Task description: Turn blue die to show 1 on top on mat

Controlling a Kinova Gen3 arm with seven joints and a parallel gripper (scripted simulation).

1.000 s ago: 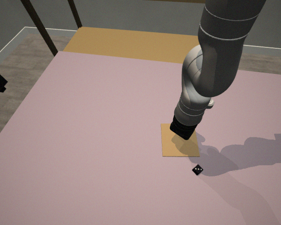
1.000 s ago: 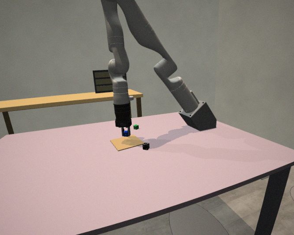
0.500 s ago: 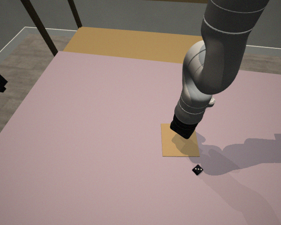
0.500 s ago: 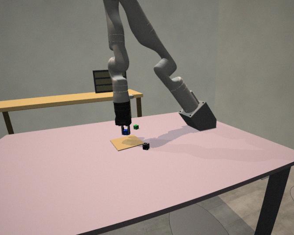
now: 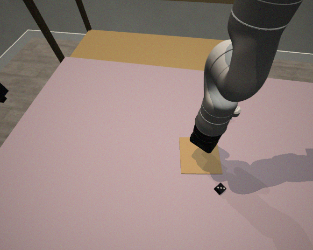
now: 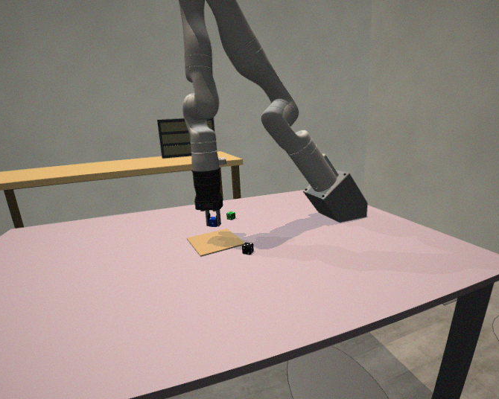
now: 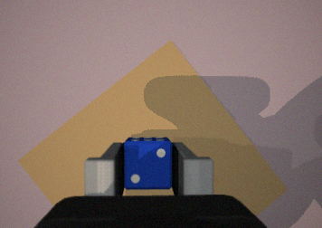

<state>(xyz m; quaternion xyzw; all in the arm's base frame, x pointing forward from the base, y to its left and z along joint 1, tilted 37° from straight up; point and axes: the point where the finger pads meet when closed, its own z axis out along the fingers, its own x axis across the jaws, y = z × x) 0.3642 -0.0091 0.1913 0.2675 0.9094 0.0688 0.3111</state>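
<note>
Now: hand 1 cm short of the tan mat, 2 cm to the right of it and 6 cm above it. The rest, counted from my hand: blue die (1 cm below); then black die (6 cm behind, 13 cm to the left, 5 cm below); then green die (11 cm behind, 15 cm to the right, 5 cm below).
</note>
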